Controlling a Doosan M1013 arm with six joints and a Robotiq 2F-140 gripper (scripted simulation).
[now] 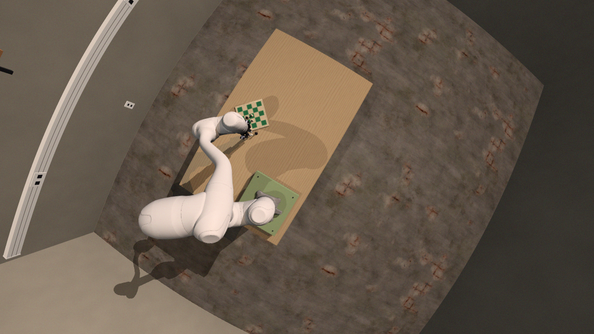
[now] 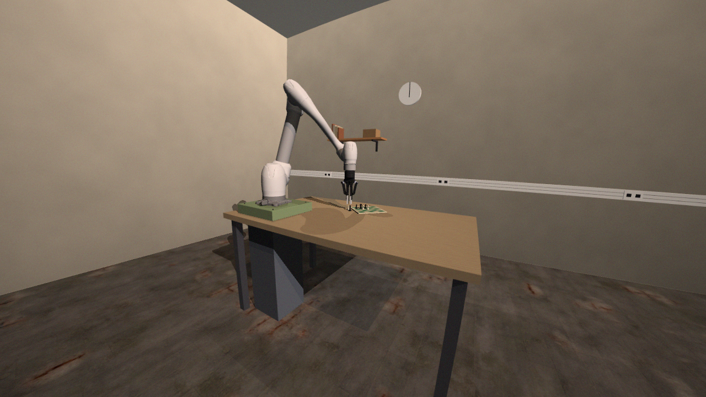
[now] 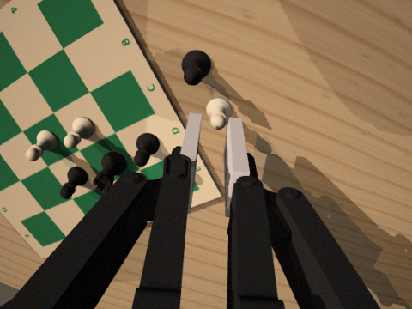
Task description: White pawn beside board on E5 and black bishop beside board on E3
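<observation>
My hand is 13 cm short of the chessboard, 7 cm above it and 5 cm to the right of it.
</observation>
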